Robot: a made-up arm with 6 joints.
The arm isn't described. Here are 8 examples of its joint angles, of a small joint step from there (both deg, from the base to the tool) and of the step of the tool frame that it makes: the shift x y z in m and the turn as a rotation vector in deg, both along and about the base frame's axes.
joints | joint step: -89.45 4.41 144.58 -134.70 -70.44 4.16 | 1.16 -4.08 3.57 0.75 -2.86 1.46
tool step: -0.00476 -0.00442 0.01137 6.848 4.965 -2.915
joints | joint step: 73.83 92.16 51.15 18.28 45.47 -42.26 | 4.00 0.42 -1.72 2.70 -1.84 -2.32
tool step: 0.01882 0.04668 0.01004 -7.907 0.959 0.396
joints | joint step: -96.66 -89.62 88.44 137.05 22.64 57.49 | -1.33 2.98 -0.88 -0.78 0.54 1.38
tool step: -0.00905 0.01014 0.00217 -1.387 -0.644 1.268
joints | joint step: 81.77 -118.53 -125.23 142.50 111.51 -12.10 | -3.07 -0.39 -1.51 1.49 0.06 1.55
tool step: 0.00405 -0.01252 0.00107 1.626 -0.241 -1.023
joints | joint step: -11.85 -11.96 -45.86 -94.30 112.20 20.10 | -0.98 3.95 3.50 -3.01 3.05 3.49
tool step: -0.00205 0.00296 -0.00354 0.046 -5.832 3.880
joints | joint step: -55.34 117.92 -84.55 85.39 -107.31 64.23 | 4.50 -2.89 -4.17 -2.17 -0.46 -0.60
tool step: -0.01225 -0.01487 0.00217 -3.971 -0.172 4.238
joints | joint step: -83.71 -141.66 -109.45 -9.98 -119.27 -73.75 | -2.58 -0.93 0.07 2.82 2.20 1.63
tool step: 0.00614 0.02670 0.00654 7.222 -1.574 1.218
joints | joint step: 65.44 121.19 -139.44 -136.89 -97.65 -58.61 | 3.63 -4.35 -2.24 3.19 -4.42 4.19
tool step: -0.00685 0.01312 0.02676 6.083 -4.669 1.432
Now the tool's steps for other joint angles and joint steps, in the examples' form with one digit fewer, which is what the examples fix.
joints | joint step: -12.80 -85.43 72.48 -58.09 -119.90 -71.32 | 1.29 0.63 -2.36 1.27 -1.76 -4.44
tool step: -0.0088 -0.0105 -0.0032 -0.52 3.82 0.97
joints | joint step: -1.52 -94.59 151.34 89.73 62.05 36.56 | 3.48 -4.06 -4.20 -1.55 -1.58 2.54
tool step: 0.0122 -0.0056 -0.0066 -3.03 5.53 2.65
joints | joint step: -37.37 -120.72 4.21 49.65 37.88 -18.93 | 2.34 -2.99 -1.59 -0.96 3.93 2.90
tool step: 0.0042 -0.0001 -0.0061 -6.56 2.26 -0.34
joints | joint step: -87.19 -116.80 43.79 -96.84 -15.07 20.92 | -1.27 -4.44 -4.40 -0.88 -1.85 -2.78
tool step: -0.0047 0.0008 -0.0071 -0.73 3.48 2.33
